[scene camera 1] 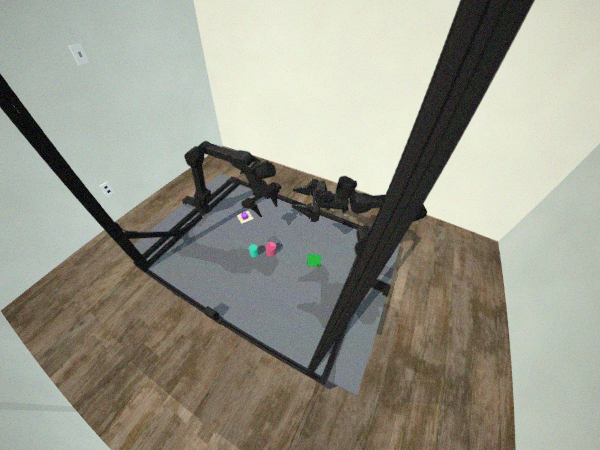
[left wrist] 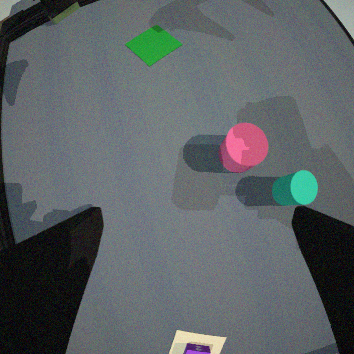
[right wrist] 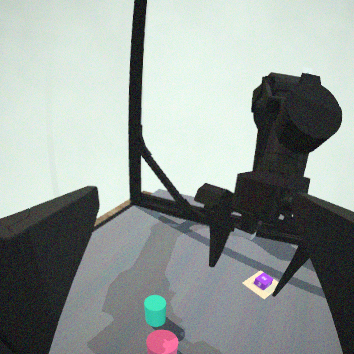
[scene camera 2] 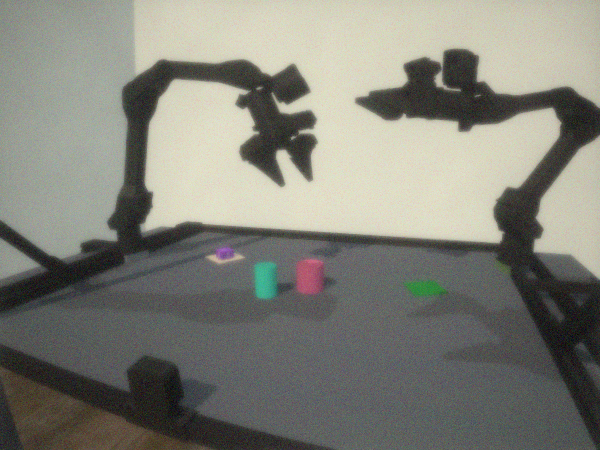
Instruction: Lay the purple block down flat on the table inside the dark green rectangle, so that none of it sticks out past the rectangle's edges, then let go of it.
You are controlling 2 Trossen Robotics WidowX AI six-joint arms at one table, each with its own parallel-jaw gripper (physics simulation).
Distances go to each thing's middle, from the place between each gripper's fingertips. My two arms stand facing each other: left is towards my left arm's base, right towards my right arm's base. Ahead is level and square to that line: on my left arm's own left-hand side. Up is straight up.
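From my left hand: pink cylinder (scene camera 2: 310, 273), 90 mm behind, 30 mm to the right, 160 mm below; teal cylinder (scene camera 2: 266, 272), 130 mm behind, 40 mm to the left, 160 mm below; dark green rectangle (left wrist: 154, 43), 70 mm behind, 250 mm to the right, 180 mm below.
My right gripper: 40 mm past the pink cylinder, 90 mm to the right of it, 320 mm above it. From my right hand: teal cylinder, 80 mm behind, 160 mm to the left, 320 mm below; dark green rectangle, 30 mm behind, 120 mm to the right, 340 mm below.
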